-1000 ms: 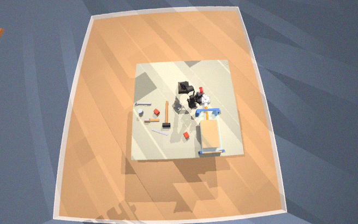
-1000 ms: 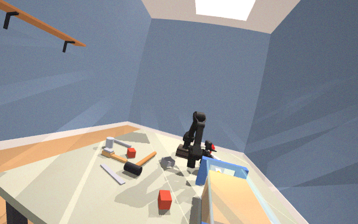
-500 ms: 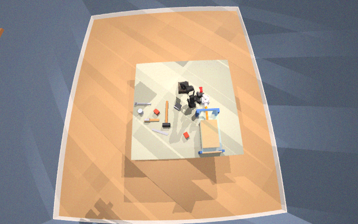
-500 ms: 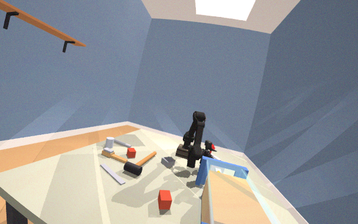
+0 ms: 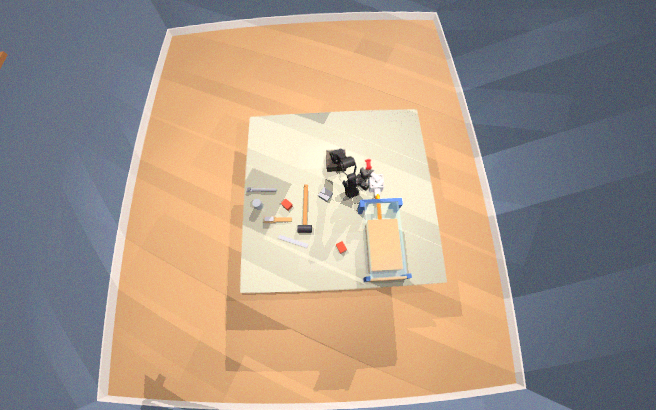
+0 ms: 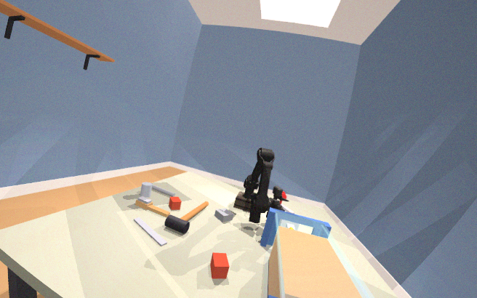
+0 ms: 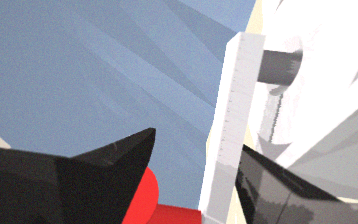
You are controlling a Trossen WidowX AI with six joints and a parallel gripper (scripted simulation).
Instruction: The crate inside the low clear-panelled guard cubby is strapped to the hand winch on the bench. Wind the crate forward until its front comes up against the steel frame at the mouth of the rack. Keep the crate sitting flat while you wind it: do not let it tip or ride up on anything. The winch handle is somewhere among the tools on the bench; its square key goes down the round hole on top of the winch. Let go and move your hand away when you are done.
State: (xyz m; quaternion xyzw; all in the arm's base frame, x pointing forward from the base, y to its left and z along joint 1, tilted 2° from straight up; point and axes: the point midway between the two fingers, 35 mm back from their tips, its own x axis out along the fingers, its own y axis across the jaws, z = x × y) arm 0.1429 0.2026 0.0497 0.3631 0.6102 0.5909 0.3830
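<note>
Right now my gripper tip is 10 mm past the crank arm, 10 mm to the left of it and 10 mm above it. The rest, counted from my gripper tip: blue steel frame: 210 mm ahead, 30 mm to the left, 20 mm below; white hand winch: 30 mm ahead, 10 mm to the left, 100 mm below; red knob: 40 mm behind, 40 mm to the right, 20 mm above.
</note>
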